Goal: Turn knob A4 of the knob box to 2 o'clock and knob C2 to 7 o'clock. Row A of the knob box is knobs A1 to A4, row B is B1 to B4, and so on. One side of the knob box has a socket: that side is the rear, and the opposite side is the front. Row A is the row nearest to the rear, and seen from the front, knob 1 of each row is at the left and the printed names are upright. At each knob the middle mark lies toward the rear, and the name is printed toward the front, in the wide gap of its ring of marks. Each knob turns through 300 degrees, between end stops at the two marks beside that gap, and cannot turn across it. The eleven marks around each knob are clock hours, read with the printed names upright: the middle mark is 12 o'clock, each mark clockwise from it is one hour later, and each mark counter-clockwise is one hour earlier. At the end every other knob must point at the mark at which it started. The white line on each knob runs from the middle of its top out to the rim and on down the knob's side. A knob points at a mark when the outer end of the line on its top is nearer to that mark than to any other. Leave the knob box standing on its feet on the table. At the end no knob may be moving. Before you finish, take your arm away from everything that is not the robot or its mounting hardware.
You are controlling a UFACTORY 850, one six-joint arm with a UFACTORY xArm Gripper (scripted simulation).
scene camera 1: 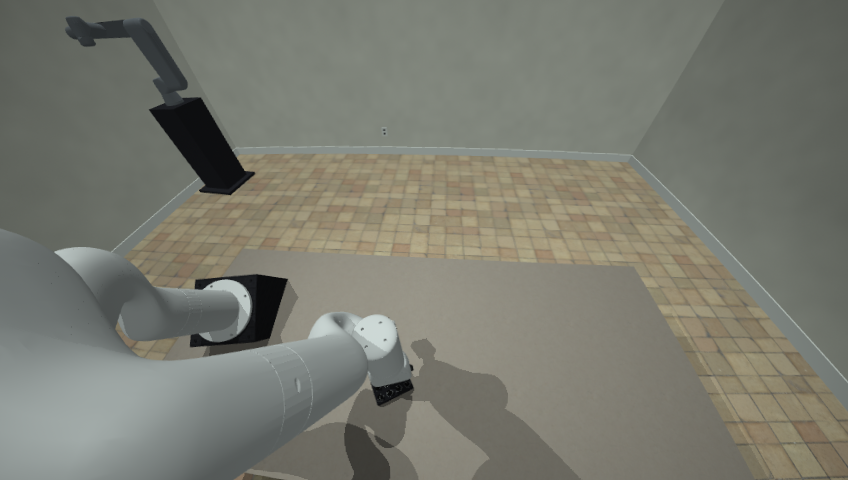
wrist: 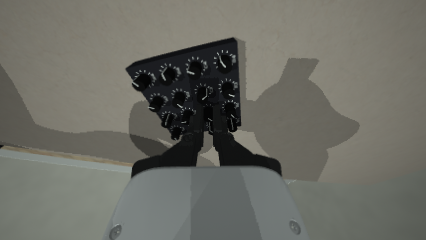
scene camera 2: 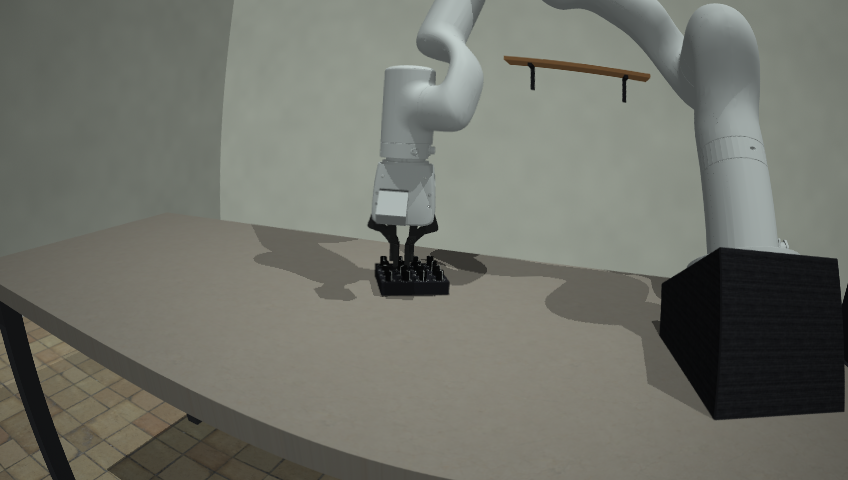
Path:
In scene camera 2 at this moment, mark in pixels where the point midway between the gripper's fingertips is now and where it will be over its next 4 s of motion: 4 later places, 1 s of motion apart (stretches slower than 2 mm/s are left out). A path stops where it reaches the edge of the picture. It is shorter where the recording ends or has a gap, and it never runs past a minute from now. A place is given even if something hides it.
The gripper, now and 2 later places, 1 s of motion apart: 401, 265; 402, 245; 404, 194

